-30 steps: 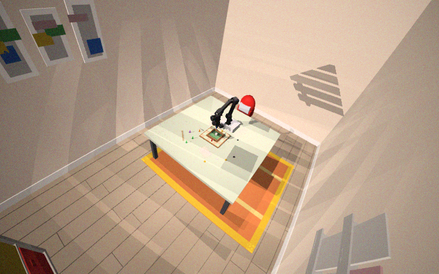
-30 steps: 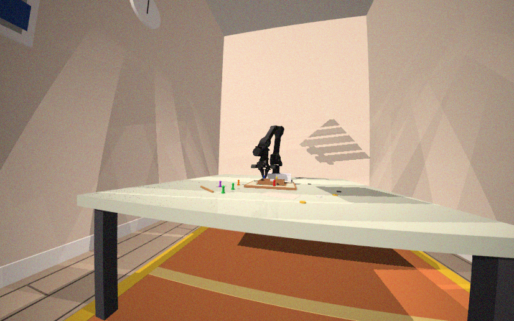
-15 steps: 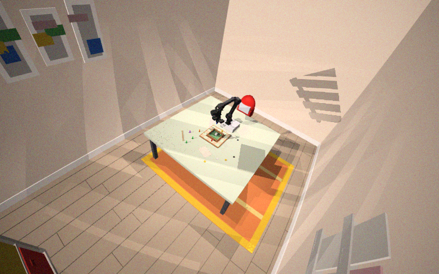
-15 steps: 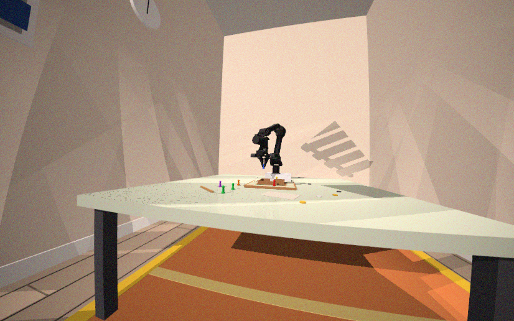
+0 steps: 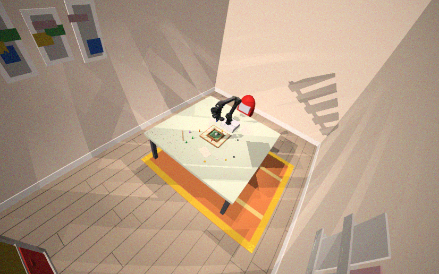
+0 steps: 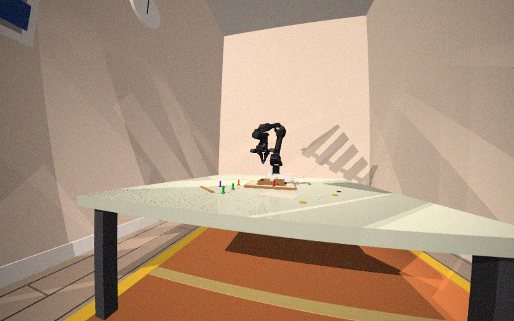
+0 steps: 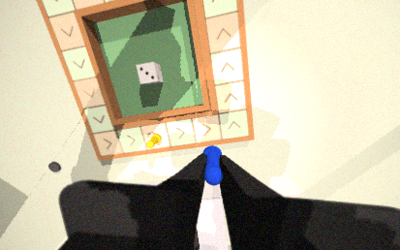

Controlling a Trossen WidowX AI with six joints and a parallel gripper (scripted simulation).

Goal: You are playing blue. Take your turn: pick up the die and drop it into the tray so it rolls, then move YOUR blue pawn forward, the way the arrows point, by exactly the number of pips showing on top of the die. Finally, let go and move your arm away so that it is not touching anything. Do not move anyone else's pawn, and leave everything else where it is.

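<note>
The white die is 8 cm ahead of my gripper tip, 8 cm to the left of it and 12 cm below it. The rest, counted from my gripper tip: yellow pawn 2 cm behind, 10 cm to the left, 11 cm below; green tray 10 cm ahead, 8 cm to the left, 13 cm below; blue pawn 1 cm above.
</note>
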